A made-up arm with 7 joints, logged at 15 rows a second.
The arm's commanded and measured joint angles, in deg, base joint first. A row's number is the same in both.
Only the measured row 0 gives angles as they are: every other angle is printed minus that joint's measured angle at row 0.
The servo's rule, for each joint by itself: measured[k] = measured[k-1] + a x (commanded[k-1-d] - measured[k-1]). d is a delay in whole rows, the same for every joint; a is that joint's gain. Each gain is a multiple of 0.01, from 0.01 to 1. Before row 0 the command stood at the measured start. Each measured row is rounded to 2 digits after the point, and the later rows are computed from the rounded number. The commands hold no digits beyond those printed.
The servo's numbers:
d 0
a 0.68 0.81 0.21 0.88 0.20 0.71 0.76
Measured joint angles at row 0:
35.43, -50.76, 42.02, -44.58, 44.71, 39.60, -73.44
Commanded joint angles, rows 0 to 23:
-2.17, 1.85, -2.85, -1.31, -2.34, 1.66, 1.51
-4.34, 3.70, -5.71, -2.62, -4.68, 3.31, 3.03
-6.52, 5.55, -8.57, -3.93, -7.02, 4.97, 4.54
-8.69, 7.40, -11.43, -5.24, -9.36, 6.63, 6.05
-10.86, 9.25, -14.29, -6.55, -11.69, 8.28, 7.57
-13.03, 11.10, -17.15, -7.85, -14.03, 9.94, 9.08
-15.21, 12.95, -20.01, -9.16, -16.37, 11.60, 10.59
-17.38, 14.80, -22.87, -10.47, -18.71, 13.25, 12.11
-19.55, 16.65, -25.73, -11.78, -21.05, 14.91, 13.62
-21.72, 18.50, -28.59, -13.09, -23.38, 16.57, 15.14
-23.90, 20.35, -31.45, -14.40, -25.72, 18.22, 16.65
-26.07, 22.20, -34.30, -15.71, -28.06, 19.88, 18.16
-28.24, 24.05, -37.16, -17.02, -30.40, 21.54, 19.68
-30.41, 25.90, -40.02, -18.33, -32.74, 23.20, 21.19
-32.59, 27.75, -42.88, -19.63, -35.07, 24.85, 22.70
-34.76, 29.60, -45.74, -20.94, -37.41, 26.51, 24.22
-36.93, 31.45, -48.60, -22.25, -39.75, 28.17, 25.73
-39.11, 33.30, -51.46, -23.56, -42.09, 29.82, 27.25
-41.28, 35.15, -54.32, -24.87, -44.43, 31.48, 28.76
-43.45, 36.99, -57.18, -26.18, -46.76, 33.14, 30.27
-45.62, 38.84, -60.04, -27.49, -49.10, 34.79, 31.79
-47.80, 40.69, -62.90, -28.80, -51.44, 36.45, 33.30
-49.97, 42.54, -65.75, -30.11, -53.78, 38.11, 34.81
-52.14, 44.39, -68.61, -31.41, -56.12, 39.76, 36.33
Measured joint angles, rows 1 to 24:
-1.48, 1.50, -0.60, -1.15, -0.47, 1.18, 1.15
-3.42, 3.28, -1.67, -2.44, -1.31, 2.69, 2.58
-5.53, 5.12, -3.12, -3.75, -2.45, 4.31, 4.07
-7.68, 6.97, -4.87, -5.06, -3.83, 5.96, 5.57
-9.84, 8.82, -6.85, -6.37, -5.40, 7.61, 7.09
-12.01, 10.67, -9.01, -7.67, -7.13, 9.26, 8.60
-14.19, 12.52, -11.32, -8.98, -8.98, 10.92, 10.11
-16.36, 14.37, -13.75, -10.29, -10.93, 12.57, 11.63
-18.53, 16.22, -16.27, -11.60, -12.95, 14.23, 13.14
-20.70, 18.07, -18.86, -12.91, -15.04, 15.89, 14.66
-22.88, 19.92, -21.50, -14.22, -17.18, 17.54, 16.17
-25.05, 21.77, -24.19, -15.53, -19.36, 19.20, 17.68
-27.22, 23.62, -26.91, -16.84, -21.57, 20.86, 19.20
-29.39, 25.47, -29.66, -18.15, -23.80, 22.52, 20.71
-31.57, 27.32, -32.44, -19.45, -26.05, 24.17, 22.22
-33.74, 29.17, -35.23, -20.76, -28.32, 25.83, 23.74
-35.91, 31.02, -38.04, -22.07, -30.61, 27.49, 25.25
-38.09, 32.87, -40.86, -23.38, -32.91, 29.14, 26.77
-40.26, 34.72, -43.69, -24.69, -35.21, 30.80, 28.28
-42.43, 36.56, -46.52, -26.00, -37.52, 32.46, 29.79
-44.60, 38.41, -49.36, -27.31, -39.84, 34.11, 31.31
-46.78, 40.26, -52.20, -28.62, -42.16, 35.77, 32.82
-48.95, 42.11, -55.05, -29.93, -44.48, 37.43, 34.33
-51.12, 43.96, -57.90, -31.23, -46.81, 39.08, 35.85

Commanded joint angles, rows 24 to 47:
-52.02, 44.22, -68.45, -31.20, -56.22, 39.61, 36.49
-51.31, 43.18, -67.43, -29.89, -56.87, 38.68, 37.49
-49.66, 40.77, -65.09, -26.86, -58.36, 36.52, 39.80
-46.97, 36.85, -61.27, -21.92, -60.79, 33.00, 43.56
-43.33, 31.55, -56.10, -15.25, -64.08, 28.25, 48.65
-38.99, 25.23, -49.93, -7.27, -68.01, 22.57, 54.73
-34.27, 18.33, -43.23, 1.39, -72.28, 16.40, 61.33
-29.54, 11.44, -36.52, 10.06, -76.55, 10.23, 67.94
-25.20, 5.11, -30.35, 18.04, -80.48, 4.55, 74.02
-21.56, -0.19, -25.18, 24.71, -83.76, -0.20, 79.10
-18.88, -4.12, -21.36, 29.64, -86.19, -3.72, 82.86
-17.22, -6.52, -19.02, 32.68, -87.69, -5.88, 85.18
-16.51, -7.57, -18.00, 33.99, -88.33, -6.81, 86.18
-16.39, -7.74, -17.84, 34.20, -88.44, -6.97, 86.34
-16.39, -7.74, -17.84, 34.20, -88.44, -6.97, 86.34
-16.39, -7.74, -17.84, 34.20, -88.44, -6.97, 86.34
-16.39, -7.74, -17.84, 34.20, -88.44, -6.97, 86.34
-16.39, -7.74, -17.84, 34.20, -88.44, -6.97, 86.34
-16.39, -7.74, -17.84, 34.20, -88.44, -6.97, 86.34
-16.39, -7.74, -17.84, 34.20, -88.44, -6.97, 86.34
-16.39, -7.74, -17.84, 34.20, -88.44, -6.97, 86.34
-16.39, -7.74, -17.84, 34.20, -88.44, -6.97, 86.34
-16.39, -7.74, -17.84, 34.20, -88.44, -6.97, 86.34
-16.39, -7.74, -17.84, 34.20, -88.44, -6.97, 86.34
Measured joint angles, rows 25 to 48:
-51.73, 44.17, -60.12, -31.20, -48.69, 39.46, 36.34
-51.44, 43.37, -61.66, -30.05, -50.33, 38.91, 37.21
-50.23, 41.26, -62.38, -27.24, -51.94, 37.21, 39.18
-48.01, 37.69, -62.15, -22.56, -53.71, 34.22, 42.51
-44.83, 32.72, -60.88, -16.13, -55.78, 29.98, 47.18
-40.86, 26.65, -58.58, -8.33, -58.23, 24.72, 52.92
-36.38, 19.91, -55.36, 0.22, -61.04, 18.81, 59.31
-31.73, 13.05, -51.40, 8.88, -64.14, 12.72, 65.87
-27.29, 6.62, -46.98, 16.94, -67.41, 6.92, 72.06
-23.39, 1.10, -42.40, 23.78, -70.68, 1.86, 77.41
-20.32, -3.13, -37.98, 28.94, -73.78, -2.10, 81.55
-18.21, -5.88, -34.00, 32.23, -76.56, -4.78, 84.31
-17.05, -7.25, -30.64, 33.78, -78.91, -6.22, 85.73
-16.60, -7.65, -27.95, 34.15, -80.82, -6.75, 86.19
-16.46, -7.72, -25.83, 34.19, -82.34, -6.91, 86.30
-16.41, -7.74, -24.15, 34.20, -83.56, -6.95, 86.33
-16.40, -7.74, -22.82, 34.20, -84.54, -6.96, 86.34
-16.39, -7.74, -21.77, 34.20, -85.32, -6.97, 86.34
-16.39, -7.74, -20.94, 34.20, -85.94, -6.97, 86.34
-16.39, -7.74, -20.29, 34.20, -86.44, -6.97, 86.34
-16.39, -7.74, -19.78, 34.20, -86.84, -6.97, 86.34
-16.39, -7.74, -19.37, 34.20, -87.16, -6.97, 86.34
-16.39, -7.74, -19.05, 34.20, -87.42, -6.97, 86.34
-16.39, -7.74, -18.80, 34.20, -87.62, -6.97, 86.34

